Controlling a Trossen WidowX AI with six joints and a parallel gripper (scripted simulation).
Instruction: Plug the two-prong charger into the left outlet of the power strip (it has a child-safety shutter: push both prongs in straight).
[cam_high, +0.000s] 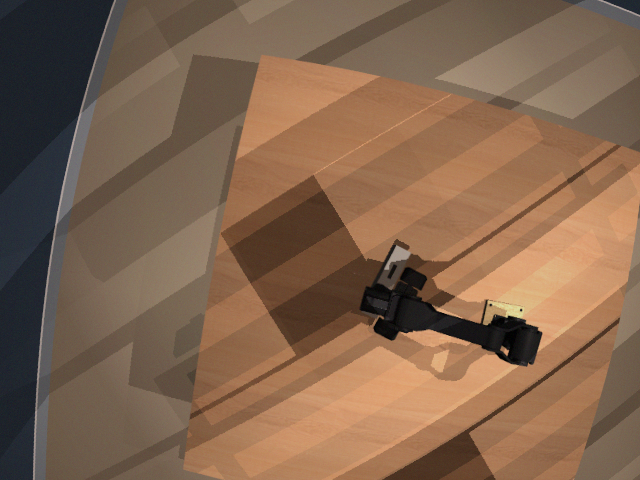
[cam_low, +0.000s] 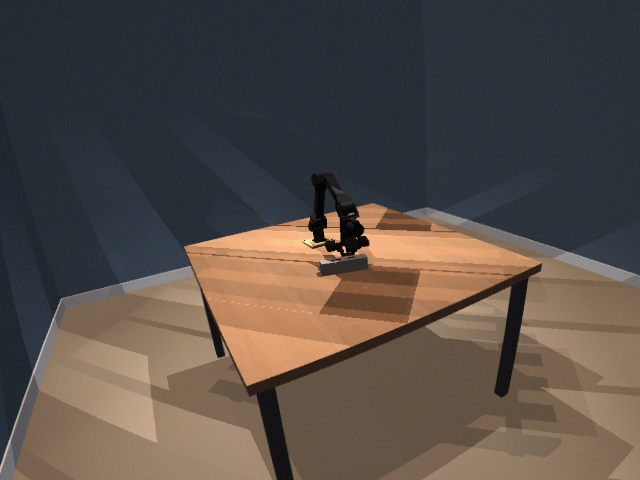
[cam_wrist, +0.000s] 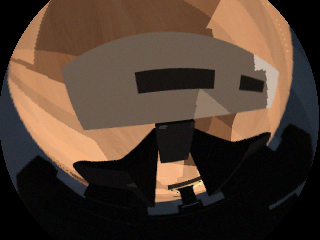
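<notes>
Now: the black two-prong charger 20 mm ahead of my gripper tip and 10 mm above it.
</notes>
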